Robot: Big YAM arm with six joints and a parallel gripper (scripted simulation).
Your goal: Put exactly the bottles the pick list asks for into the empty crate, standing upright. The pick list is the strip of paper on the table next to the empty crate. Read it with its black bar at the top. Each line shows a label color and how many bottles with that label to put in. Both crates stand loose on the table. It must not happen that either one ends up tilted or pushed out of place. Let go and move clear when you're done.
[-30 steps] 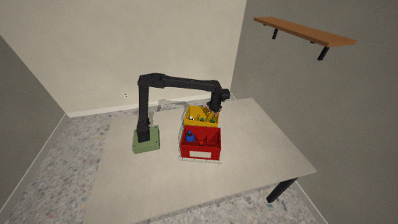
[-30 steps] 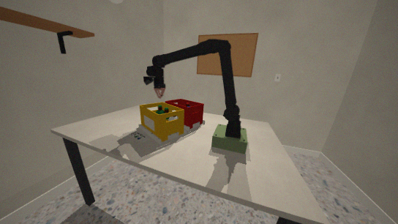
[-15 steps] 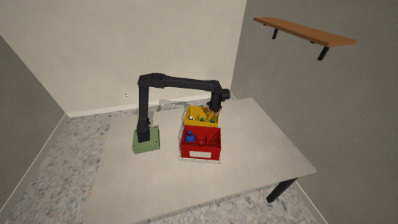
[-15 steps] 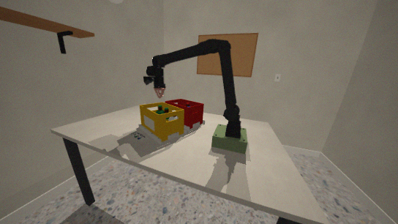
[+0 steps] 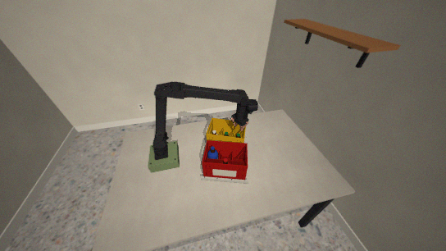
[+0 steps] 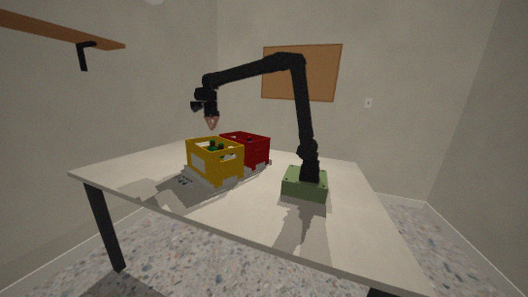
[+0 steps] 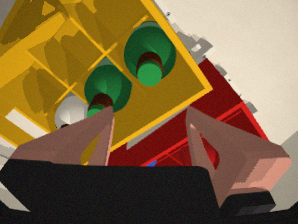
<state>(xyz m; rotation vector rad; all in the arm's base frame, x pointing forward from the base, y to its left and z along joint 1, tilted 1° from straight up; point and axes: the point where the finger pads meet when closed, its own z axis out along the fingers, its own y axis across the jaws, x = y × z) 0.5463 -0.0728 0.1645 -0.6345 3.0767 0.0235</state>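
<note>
Right now my hand is 210 mm past the blue-label bottle, 150 mm above it and 70 mm to the left of it. The rest, counted from my hand: white-labelled bottle: 160 mm behind, 150 mm below, 80 mm to the left; green-labelled bottle: 150 mm below, 80 mm behind, 40 mm to the left; yellow crate: 150 mm below, 80 mm to the left, 60 mm behind.
</note>
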